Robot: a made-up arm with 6 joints.
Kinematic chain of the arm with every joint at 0, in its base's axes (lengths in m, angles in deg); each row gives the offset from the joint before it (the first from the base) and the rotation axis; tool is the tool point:
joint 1: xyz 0 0 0.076 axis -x
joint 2: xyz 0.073 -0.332 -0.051 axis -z
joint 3: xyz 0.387 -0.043 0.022 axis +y
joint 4: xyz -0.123 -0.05 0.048 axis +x
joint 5: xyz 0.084 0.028 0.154 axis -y
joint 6: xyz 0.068 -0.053 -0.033 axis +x
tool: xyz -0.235 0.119 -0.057
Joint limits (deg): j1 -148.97..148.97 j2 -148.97..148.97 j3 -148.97..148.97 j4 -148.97..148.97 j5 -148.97..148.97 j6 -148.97..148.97
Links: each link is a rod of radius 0.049 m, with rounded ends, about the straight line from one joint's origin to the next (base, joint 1, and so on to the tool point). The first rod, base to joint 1, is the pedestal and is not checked.
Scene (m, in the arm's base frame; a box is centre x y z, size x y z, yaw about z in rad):
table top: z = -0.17
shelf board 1: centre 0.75 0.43 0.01 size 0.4 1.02 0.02 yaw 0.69
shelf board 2: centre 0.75 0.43 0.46 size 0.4 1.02 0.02 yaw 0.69
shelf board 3: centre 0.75 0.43 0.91 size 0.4 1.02 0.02 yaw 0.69
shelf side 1: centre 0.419 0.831 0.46 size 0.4 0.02 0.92 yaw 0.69
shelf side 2: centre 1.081 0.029 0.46 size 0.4 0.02 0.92 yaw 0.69
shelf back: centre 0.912 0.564 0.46 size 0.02 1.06 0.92 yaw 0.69
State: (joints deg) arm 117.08 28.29 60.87 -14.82 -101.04 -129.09
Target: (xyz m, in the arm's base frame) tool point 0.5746 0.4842 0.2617
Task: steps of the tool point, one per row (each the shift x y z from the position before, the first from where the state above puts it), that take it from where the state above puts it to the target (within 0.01 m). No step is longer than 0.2 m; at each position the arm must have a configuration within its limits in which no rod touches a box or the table.
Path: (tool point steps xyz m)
1: -0.0711 -0.0499 0.0019
2: -0.0914 -0.0707 0.0020
3: -0.1008 -0.0967 -0.0038
4: 0.0315 0.0020 -0.1444
5: -0.0083 -0.0275 -0.1404
6: -0.0407 -0.0545 -0.1197
7: 0.1164 0.1126 -0.0037
8: 0.1210 0.0833 0.0037

